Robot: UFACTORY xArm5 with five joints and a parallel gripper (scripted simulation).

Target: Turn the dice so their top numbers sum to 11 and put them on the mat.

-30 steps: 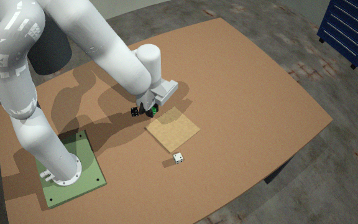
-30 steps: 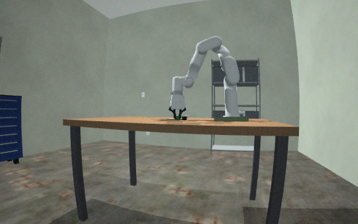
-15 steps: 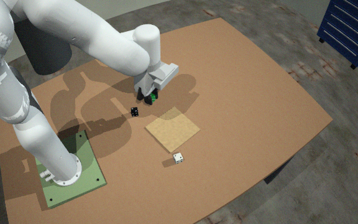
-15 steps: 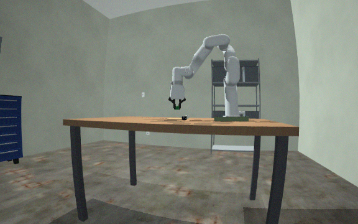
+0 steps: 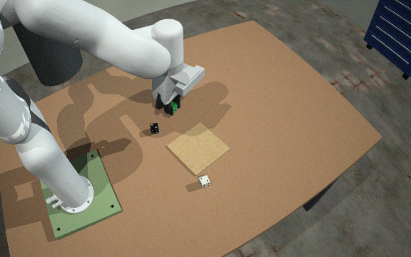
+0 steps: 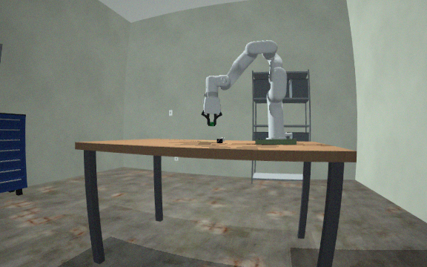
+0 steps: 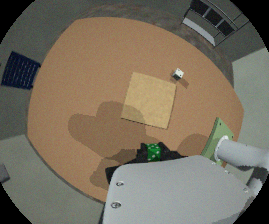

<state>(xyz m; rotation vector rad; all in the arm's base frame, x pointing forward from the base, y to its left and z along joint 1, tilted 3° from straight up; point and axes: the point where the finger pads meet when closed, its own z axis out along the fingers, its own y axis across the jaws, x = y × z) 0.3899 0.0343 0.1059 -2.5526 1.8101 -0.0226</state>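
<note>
The tan mat is 120 mm below my hand, 100 mm to the right of it and 20 mm ahead of it. The rest, counted from my hand: green die: 10 mm below; white die: 210 mm to the right, 110 mm below, 40 mm behind; black die: 110 mm below, 50 mm behind, 40 mm to the left.
</note>
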